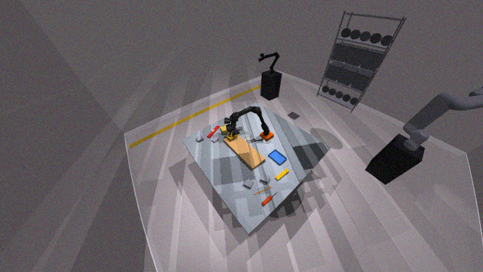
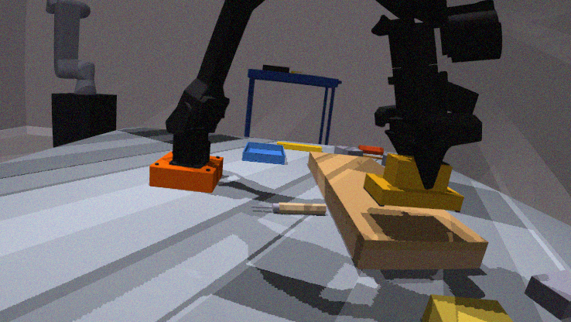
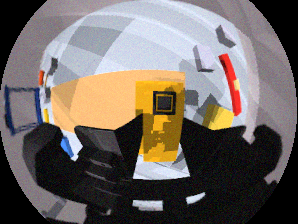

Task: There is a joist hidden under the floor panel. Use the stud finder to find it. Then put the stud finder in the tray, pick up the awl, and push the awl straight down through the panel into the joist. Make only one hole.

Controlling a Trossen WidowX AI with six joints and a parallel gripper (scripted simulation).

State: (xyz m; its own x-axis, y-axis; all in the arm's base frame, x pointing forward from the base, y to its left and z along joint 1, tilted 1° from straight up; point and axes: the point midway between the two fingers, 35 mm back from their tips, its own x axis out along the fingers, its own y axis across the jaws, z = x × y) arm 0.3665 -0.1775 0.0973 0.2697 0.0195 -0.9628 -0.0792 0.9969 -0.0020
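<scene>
The blue tray lies 260 mm behind my gripper tip, 500 mm to the left of it and 80 mm below it. Round my gripper tip: awl 180 mm behind, 80 mm to the left, 90 mm below; green square light 20 mm ahead, 30 mm above; yellow stud finder 10 mm ahead, 20 mm above.
</scene>
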